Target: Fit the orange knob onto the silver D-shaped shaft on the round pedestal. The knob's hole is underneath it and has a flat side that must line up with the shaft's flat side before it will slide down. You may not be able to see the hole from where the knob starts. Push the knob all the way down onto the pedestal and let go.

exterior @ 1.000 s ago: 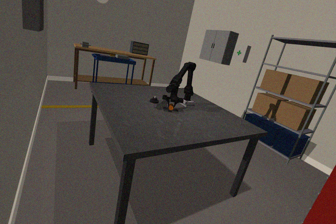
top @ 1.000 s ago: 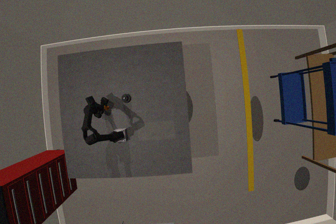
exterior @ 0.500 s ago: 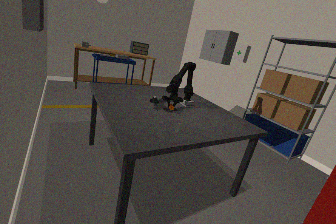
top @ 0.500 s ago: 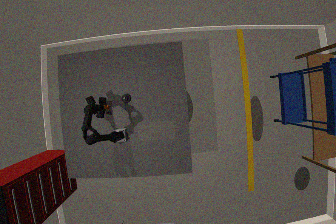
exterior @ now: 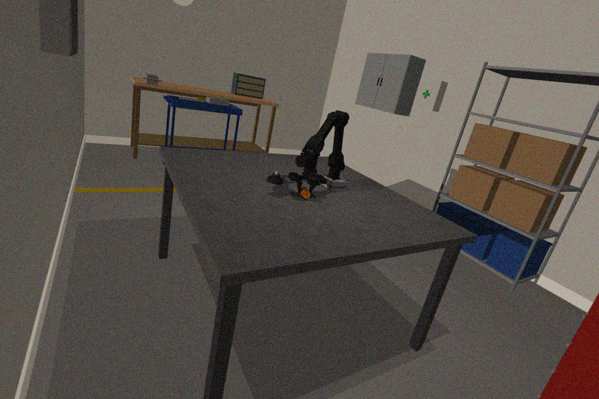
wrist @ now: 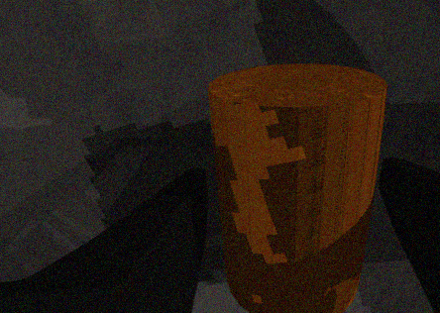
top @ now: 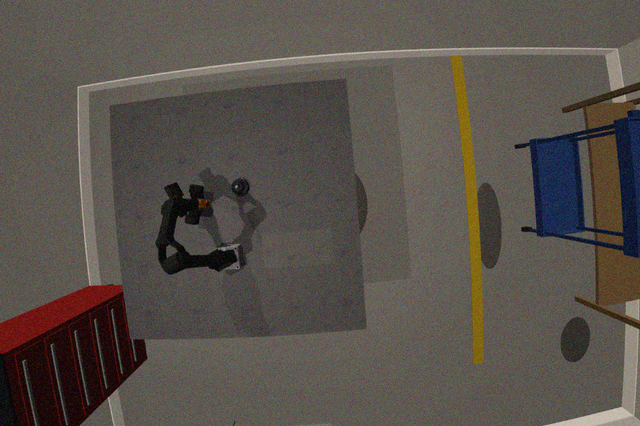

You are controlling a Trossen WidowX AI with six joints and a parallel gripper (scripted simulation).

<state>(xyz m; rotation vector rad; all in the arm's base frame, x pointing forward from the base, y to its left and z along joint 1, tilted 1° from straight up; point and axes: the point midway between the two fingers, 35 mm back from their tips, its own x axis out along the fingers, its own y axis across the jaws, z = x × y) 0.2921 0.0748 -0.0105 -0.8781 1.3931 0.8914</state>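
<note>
My gripper tip is 10 mm to the right of the orange knob, 10 mm below it and 10 mm short of it. From my gripper tip the other things lie so: dark round pedestal 210 mm to the right, 30 mm ahead, 20 mm above.
</note>
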